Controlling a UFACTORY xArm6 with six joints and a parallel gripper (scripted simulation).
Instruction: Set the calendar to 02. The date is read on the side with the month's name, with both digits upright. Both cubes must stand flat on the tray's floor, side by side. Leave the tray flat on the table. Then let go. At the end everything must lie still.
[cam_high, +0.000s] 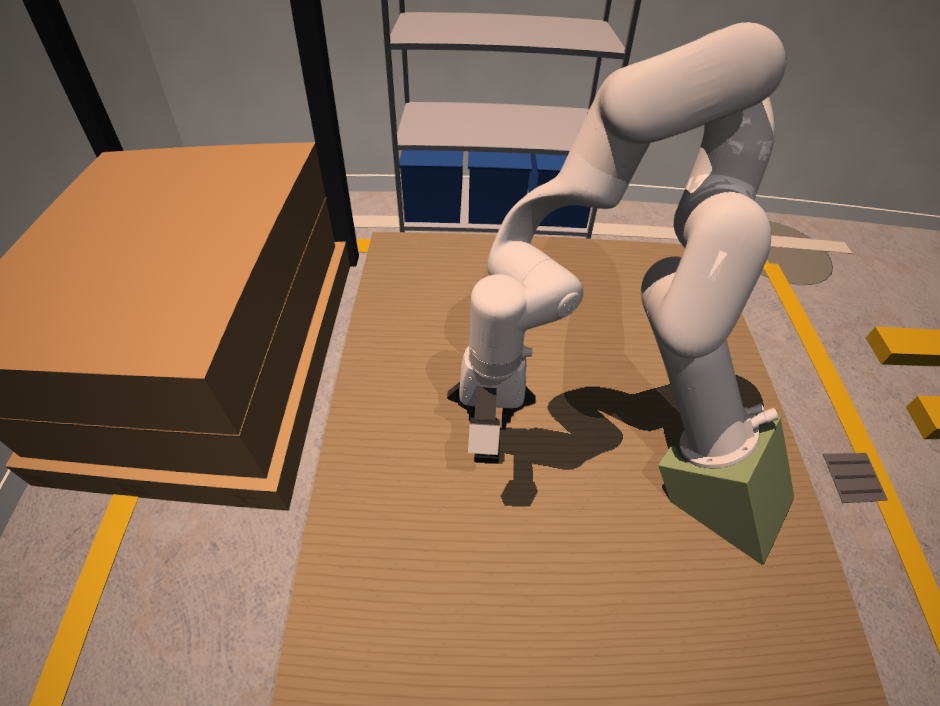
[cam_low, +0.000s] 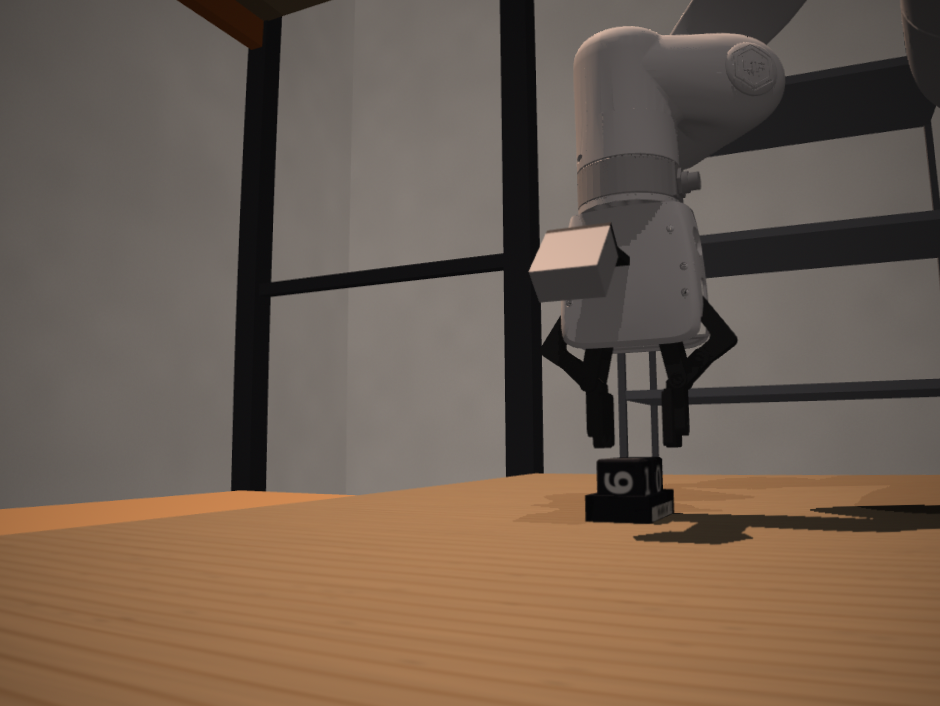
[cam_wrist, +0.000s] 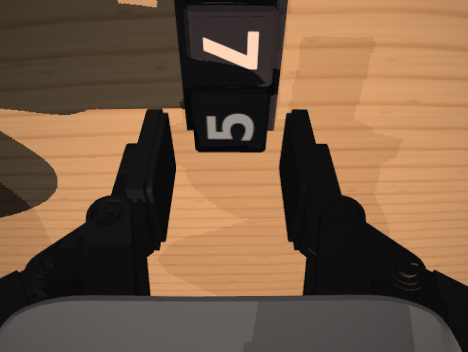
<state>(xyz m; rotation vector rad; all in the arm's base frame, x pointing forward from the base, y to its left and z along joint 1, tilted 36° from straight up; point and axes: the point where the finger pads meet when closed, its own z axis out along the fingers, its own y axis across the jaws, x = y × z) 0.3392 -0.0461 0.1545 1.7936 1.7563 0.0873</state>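
Now: hand 20 mm to the right of the black calendar tray and 60 mm above it. Also, from my hand: cube: 10 mm ahead, 30 mm to the left, 40 mm below.
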